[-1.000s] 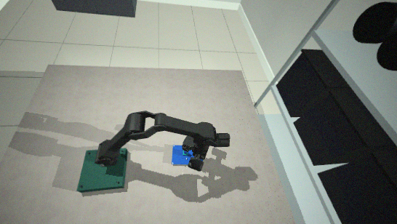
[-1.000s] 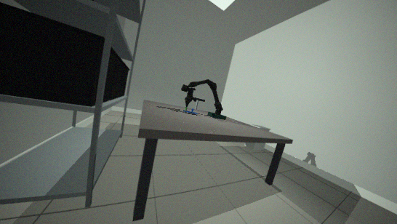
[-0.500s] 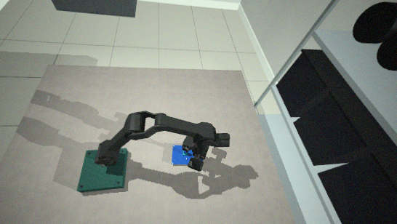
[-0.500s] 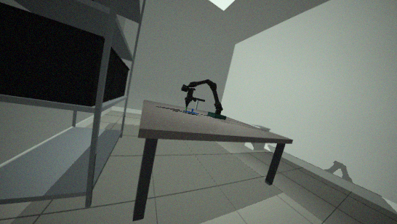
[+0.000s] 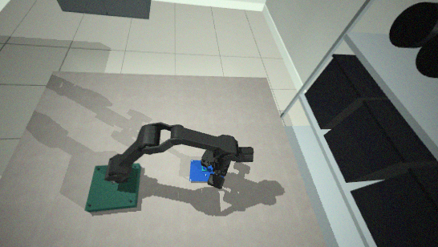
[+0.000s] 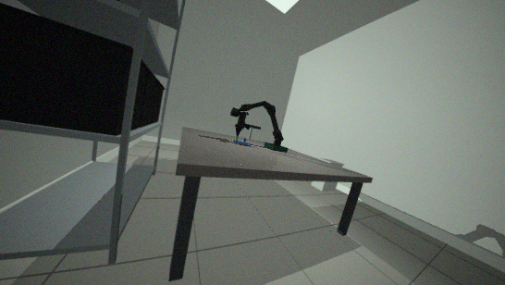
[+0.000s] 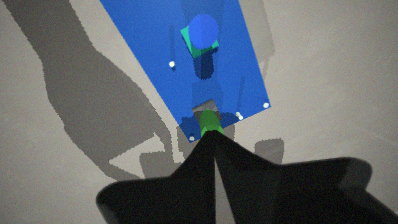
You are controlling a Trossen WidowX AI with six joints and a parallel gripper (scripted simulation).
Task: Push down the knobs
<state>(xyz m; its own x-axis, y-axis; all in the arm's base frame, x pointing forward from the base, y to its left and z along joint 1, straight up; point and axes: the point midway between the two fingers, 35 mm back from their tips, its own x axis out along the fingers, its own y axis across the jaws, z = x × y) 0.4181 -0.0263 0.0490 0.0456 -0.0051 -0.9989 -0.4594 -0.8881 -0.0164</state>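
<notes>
The green knob is 1 cm below my gripper tip. From my gripper tip the other things lie so: blue knob: 6 cm behind, 3 cm to the left, 2 cm below.
</notes>
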